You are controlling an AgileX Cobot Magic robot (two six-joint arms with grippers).
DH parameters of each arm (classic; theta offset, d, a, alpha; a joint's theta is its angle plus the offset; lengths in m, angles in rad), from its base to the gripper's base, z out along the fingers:
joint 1: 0 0.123 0 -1.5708
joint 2: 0.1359 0 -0.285 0
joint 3: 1.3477 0 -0.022 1.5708
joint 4: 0 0.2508 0 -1.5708
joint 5: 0 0 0.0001 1.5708
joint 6: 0 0.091 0 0
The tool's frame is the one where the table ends.
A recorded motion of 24 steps. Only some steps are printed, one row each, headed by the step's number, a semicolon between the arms.
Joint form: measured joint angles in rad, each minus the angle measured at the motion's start. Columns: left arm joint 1, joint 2, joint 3, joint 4, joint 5, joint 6; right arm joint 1, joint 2, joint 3, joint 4, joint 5, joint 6.
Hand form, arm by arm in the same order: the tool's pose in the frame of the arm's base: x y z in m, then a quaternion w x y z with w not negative. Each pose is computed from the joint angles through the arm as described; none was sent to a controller.
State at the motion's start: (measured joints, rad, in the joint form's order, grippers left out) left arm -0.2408 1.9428 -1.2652 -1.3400 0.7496 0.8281; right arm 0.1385 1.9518 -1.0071 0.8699 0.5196 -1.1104
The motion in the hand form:
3: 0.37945 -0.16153 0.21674 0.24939 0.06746 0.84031 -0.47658; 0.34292 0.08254 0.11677 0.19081 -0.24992 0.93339 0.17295
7: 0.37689 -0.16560 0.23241 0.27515 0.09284 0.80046 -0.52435; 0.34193 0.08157 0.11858 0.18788 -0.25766 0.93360 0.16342
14: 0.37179 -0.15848 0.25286 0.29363 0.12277 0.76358 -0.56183; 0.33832 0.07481 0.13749 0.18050 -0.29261 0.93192 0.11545
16: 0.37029 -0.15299 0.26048 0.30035 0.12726 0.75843 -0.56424; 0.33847 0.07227 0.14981 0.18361 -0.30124 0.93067 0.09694
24: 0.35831 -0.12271 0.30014 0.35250 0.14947 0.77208 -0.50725; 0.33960 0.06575 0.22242 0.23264 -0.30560 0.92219 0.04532
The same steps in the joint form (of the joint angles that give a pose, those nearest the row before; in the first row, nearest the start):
3: -0.0007 -0.0122 0.0000 -0.1545 0.0653 0.1350; 0.0001 -0.0006 0.0000 -0.0065 -0.0006 0.0036
7: 0.0011 -0.0248 0.0000 -0.2815 0.1524 0.2581; 0.0020 -0.0088 0.0001 -0.0528 -0.0022 0.0314
14: 0.0292 -0.0562 0.0000 -0.3312 0.2634 0.3217; 0.0057 -0.0712 -0.0101 -0.2939 0.0179 0.1847
16: 0.0442 -0.0745 0.0000 -0.3263 0.2805 0.3207; 0.0068 -0.1030 -0.0240 -0.3821 0.0354 0.2489
24: 0.1120 -0.2067 0.0000 -0.1934 0.2320 0.2757; 0.0095 -0.2563 -0.1261 -0.5997 0.1426 0.4413

